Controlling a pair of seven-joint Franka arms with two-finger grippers.
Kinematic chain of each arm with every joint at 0, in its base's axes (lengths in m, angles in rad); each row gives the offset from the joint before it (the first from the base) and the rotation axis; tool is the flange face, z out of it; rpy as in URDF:
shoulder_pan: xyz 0 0 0.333 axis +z
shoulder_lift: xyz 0 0 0 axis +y
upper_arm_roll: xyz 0 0 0.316 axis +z
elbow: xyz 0.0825 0 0 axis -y
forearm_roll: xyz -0.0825 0 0.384 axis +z
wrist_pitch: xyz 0 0 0 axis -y
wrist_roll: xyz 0.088 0 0 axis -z
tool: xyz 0 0 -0.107 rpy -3.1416 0 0
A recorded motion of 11 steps. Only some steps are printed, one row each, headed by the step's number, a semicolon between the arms.
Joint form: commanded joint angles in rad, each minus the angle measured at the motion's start. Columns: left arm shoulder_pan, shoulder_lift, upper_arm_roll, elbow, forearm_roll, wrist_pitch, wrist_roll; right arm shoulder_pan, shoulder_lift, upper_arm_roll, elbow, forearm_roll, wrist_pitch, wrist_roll.
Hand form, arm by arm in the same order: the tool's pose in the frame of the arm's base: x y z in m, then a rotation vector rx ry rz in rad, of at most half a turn. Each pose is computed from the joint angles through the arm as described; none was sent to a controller.
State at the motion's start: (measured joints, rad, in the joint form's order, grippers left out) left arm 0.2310 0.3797 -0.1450 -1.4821 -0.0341 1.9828 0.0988; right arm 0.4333 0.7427 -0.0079 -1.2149 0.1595 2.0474 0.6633
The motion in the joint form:
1: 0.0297 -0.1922 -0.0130 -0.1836 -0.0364 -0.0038 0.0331; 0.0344 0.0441 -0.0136 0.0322 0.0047 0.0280 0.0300
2: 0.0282 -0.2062 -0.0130 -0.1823 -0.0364 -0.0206 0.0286; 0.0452 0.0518 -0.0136 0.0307 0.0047 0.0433 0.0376
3: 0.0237 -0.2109 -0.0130 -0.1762 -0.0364 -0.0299 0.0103; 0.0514 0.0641 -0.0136 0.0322 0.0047 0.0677 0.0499
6: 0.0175 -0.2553 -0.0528 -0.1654 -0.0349 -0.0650 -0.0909; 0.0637 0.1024 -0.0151 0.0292 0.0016 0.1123 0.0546
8: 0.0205 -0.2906 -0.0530 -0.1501 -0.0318 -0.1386 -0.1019; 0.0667 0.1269 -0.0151 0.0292 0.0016 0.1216 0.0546
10: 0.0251 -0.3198 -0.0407 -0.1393 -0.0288 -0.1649 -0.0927; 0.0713 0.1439 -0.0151 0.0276 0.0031 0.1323 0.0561
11: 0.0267 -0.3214 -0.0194 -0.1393 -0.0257 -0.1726 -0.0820; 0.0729 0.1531 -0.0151 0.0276 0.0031 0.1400 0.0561
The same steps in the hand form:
1: 0.6285 0.0672 0.5068 3.0544 -0.0011 0.2114; 0.6862 0.3428 0.3282 -2.9364 0.4616 -0.0260
2: 0.6248 0.0653 0.5145 3.0558 0.0010 0.2083; 0.6836 0.3504 0.3230 -2.9341 0.4589 -0.0320
3: 0.6241 0.0622 0.5195 3.0548 0.0208 0.2090; 0.6838 0.3553 0.3167 -2.9255 0.4701 -0.0476
6: 0.6151 0.0325 0.5491 3.0450 0.0986 0.2301; 0.6825 0.3632 0.2901 -2.9301 0.4668 -0.0561
8: 0.6016 0.0316 0.5703 3.0548 0.1105 0.1937; 0.6811 0.3649 0.2721 -2.9404 0.4669 -0.0387
10: 0.5922 0.0396 0.5899 3.0642 0.1174 0.2154; 0.6791 0.3677 0.2593 -2.9452 0.4669 -0.0286
11: 0.5901 0.0529 0.5899 3.0706 0.1348 0.2075; 0.6787 0.3686 0.2529 -2.9469 0.4662 -0.0273

